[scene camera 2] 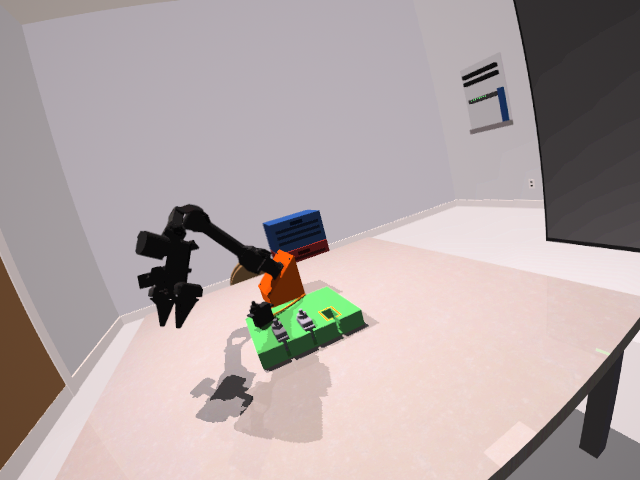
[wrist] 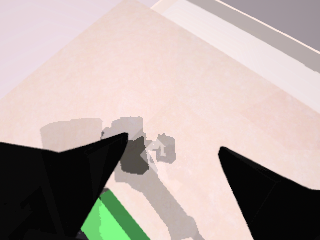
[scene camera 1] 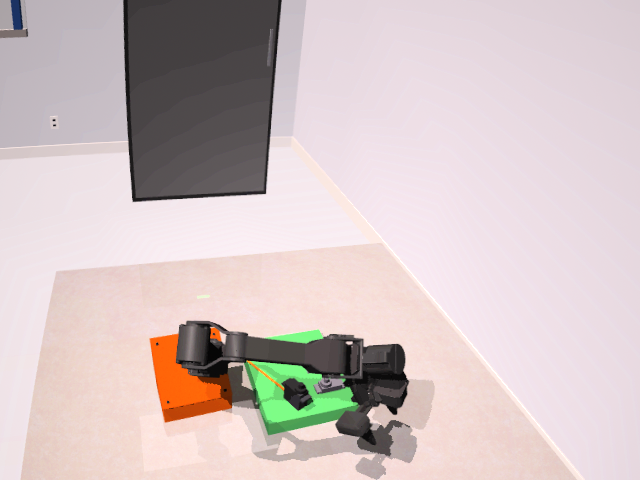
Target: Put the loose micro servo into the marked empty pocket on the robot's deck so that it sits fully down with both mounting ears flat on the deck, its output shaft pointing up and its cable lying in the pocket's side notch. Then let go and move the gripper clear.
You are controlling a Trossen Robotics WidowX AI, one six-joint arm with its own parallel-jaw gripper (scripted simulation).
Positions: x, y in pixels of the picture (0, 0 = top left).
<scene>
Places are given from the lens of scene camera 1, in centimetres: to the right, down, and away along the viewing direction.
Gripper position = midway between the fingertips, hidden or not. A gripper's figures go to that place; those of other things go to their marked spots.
my gripper [scene camera 1: 385, 429]: 14, 40, 94
black micro servo [scene camera 1: 295, 392]: -6, 37, 110
</scene>
